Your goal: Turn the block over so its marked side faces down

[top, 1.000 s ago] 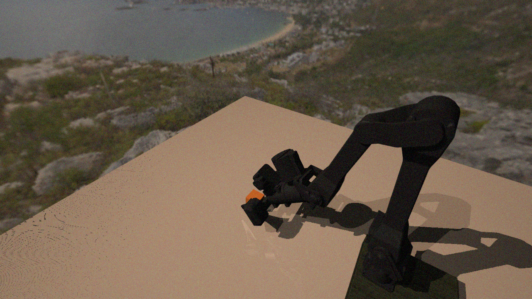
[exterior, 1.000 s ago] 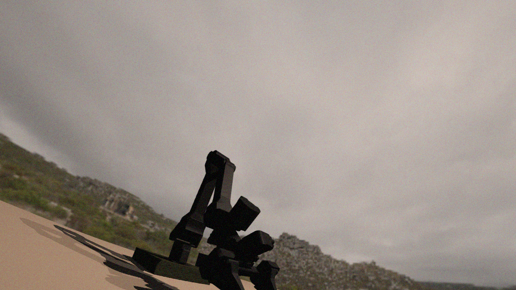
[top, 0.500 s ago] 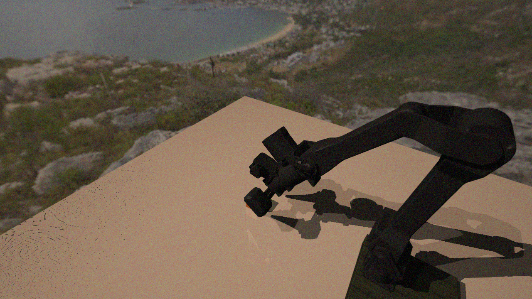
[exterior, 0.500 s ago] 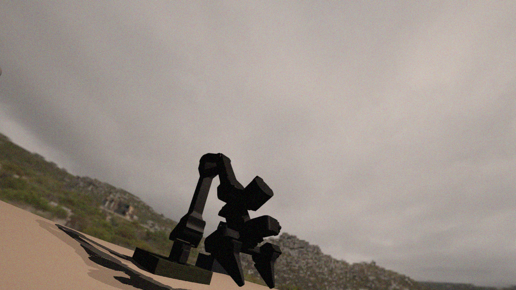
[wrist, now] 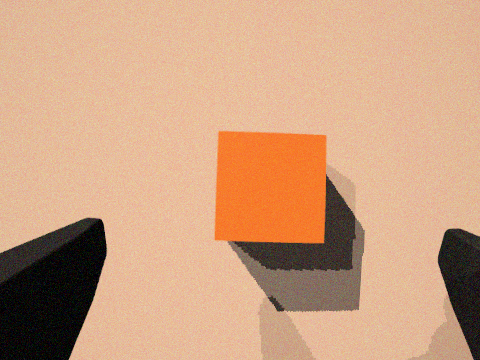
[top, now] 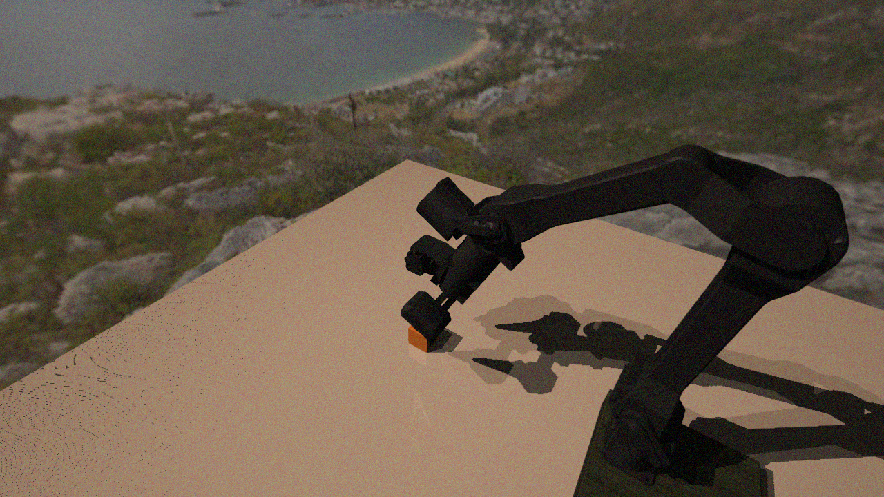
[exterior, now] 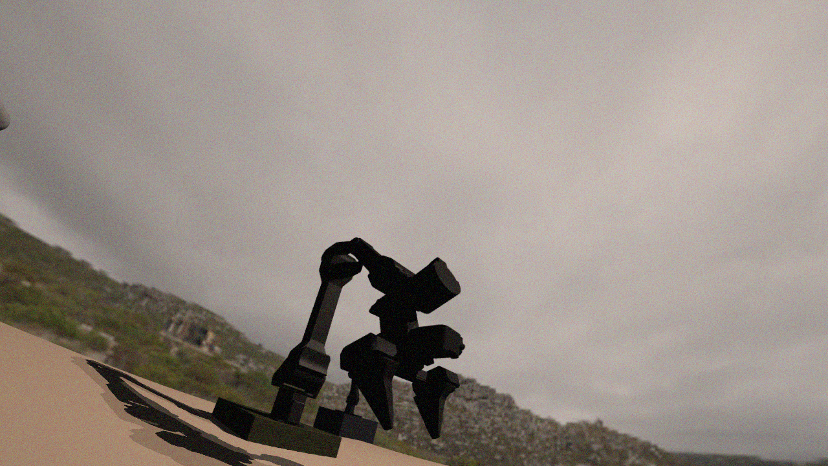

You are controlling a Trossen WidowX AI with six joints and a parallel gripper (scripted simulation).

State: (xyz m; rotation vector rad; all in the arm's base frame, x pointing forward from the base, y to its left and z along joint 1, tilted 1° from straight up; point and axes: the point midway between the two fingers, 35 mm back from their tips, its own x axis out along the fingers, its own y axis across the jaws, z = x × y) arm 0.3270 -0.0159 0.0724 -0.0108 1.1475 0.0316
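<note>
Now: gripper tip 10 mm short of the orange block and 70 mm above it.
</note>
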